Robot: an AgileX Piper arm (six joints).
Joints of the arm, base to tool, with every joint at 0 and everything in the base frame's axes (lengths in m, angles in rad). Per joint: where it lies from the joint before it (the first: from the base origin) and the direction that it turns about. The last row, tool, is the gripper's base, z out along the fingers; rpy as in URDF.
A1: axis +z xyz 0 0 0.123
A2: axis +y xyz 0 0 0
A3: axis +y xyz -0.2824 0 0.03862
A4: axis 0.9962 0 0.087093 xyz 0.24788 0 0.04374
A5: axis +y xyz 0 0 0
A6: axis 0.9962 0 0.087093 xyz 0.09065 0 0.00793
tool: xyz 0 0 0 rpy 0 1.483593 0
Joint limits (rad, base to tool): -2.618..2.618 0..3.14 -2.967..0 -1.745..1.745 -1.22..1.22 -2.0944..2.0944
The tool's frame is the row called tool.
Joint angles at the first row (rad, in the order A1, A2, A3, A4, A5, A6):
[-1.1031, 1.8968, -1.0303, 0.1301, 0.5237, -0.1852]
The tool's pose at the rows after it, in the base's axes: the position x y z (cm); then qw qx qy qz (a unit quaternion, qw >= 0):
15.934 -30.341 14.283 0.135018 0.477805 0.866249 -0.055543
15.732 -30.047 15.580 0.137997 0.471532 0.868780 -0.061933
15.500 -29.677 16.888 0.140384 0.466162 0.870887 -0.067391
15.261 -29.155 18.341 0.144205 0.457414 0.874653 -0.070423
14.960 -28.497 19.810 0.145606 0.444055 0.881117 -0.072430
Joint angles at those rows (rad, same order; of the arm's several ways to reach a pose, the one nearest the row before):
[-1.1031, 1.8580, -1.0302, 0.1155, 0.5462, -0.1852]
[-1.1031, 1.8177, -1.0302, 0.1009, 0.5740, -0.1852]
[-1.1031, 1.7763, -1.0303, 0.0885, 0.6050, -0.1852]
[-1.1031, 1.7294, -1.0303, 0.0880, 0.6426, -0.2015]
[-1.1031, 1.6803, -1.0302, 0.0880, 0.6878, -0.2285]

